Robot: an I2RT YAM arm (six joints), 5 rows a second.
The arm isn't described. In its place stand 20 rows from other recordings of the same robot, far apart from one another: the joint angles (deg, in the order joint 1, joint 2, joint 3, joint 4, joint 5, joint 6), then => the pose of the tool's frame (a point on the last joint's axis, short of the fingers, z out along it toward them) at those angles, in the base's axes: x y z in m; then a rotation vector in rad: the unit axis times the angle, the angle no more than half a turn.
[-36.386 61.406 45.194 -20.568 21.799 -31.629] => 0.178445, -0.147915, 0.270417, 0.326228, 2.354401, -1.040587
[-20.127 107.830 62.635 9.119 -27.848 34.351] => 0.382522, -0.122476, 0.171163, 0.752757, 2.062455, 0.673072
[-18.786 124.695 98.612 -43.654 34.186 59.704] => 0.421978, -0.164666, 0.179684, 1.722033, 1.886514, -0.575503
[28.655 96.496 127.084 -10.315 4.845 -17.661] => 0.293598, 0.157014, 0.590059, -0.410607, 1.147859, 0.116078
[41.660 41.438 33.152 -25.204 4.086 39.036] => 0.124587, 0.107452, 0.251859, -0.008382, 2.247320, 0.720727
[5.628 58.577 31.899 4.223 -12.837 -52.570] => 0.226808, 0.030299, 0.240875, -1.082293, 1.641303, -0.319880
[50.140 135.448 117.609 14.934 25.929 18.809] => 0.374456, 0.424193, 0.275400, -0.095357, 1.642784, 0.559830
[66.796 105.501 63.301 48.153 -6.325 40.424] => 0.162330, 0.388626, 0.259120, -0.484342, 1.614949, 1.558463
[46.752 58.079 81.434 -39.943 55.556 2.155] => 0.139071, 0.104999, 0.462913, -0.026067, 1.740750, -0.276904
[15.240 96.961 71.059 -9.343 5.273 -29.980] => 0.375194, 0.098829, 0.259344, -0.794827, 2.044529, -0.245823
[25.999 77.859 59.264 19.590 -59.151 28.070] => 0.263485, 0.162510, 0.351942, -0.864423, 1.561451, 1.496105
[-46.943 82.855 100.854 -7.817 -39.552 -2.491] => 0.222394, -0.204809, 0.526153, -0.025996, 1.437790, -0.228975
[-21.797 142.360 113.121 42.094 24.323 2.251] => 0.529295, -0.227462, 0.231091, 0.634104, 1.236725, -0.570516
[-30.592 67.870 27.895 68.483 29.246 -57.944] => 0.197027, -0.136689, 0.296775, 0.226470, 1.283437, -1.623498
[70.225 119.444 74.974 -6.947 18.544 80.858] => 0.157435, 0.404428, 0.130359, 0.383547, 2.539970, 0.764711
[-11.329 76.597 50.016 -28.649 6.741 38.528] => 0.261093, -0.056571, 0.224513, 1.106445, 2.270069, 0.041348
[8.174 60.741 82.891 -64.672 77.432 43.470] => 0.158872, -0.012283, 0.436515, 1.088736, 1.441279, -0.902884
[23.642 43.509 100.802 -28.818 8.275 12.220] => 0.007954, -0.002111, 0.585908, 0.023207, 1.091340, 0.485896
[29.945 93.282 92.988 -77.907 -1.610 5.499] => 0.261901, 0.152028, 0.328540, -0.628978, 2.883260, 0.132320
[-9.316 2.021 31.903 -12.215 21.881 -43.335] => 0.038000, -0.019678, 0.329380, -0.051980, 1.354739, -1.022234
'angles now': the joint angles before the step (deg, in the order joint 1, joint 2, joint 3, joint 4, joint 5, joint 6). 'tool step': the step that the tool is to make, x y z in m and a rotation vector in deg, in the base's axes. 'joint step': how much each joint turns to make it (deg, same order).
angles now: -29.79 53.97 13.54 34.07 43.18 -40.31
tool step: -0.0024 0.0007 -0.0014 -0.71 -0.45 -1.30
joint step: 0.00 -0.18 -0.86 1.68 1.34 -0.36
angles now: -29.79 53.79 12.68 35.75 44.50 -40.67
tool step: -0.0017 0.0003 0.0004 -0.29 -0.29 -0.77
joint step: -0.09 -0.50 -0.25 0.19 0.69 -0.06
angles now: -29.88 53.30 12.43 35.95 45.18 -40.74
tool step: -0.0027 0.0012 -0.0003 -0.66 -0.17 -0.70
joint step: 0.01 -0.78 -0.71 0.85 0.74 -0.62
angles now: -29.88 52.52 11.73 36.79 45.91 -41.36
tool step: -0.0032 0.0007 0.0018 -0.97 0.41 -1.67
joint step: -0.09 -1.07 -0.35 0.41 1.64 -1.38
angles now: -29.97 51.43 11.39 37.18 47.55 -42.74
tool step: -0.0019 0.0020 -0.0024 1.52 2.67 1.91
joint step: -0.01 -2.01 0.13 -5.05 -1.91 -0.24
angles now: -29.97 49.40 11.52 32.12 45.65 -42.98
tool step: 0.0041 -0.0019 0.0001 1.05 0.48 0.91
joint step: -0.01 1.42 1.06 -1.14 -0.99 0.80
